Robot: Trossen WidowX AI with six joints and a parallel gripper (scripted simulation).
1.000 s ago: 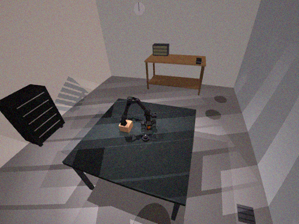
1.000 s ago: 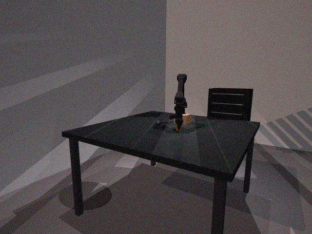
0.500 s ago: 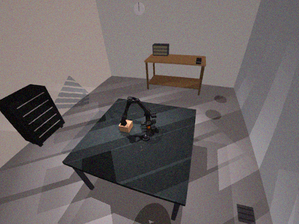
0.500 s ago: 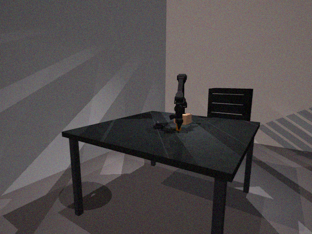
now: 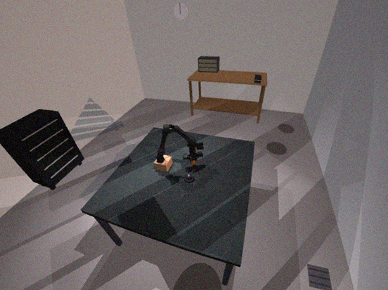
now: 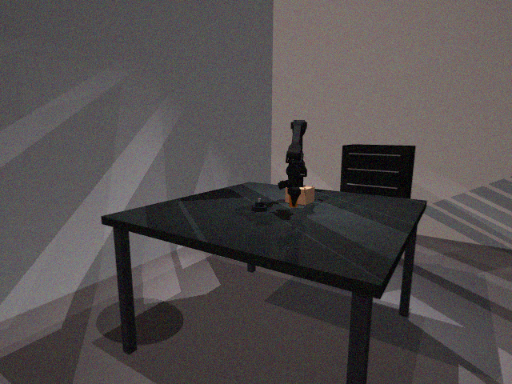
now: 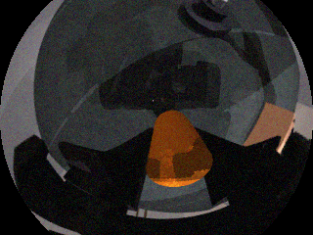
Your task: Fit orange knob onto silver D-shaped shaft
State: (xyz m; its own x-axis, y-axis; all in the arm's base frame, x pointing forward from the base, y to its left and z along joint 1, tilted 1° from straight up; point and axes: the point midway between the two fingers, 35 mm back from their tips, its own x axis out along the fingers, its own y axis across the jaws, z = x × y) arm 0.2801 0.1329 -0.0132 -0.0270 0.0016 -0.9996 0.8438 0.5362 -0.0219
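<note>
The round pedestal is 40 mm ahead of my gripper tip, 180 mm to the right of it and 20 mm below it. Also, from my gripper tip: orange knob 30 mm above.
</note>
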